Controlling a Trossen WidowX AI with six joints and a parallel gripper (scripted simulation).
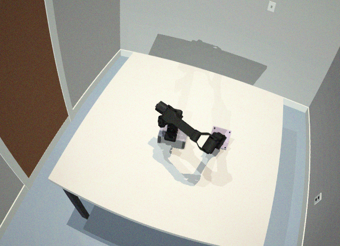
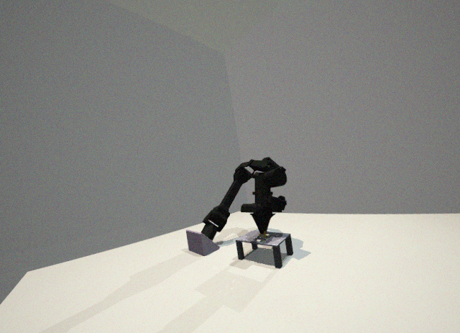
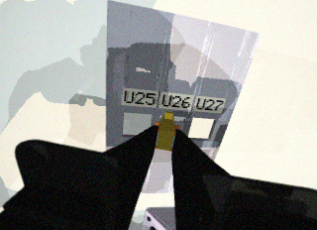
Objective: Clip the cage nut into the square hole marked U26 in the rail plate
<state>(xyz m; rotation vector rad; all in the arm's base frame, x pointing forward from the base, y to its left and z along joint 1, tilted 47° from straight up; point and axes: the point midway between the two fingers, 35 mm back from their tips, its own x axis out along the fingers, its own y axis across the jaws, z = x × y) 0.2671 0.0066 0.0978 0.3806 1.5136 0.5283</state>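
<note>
My gripper tip is 1 cm above the yellow cage nut.
</note>
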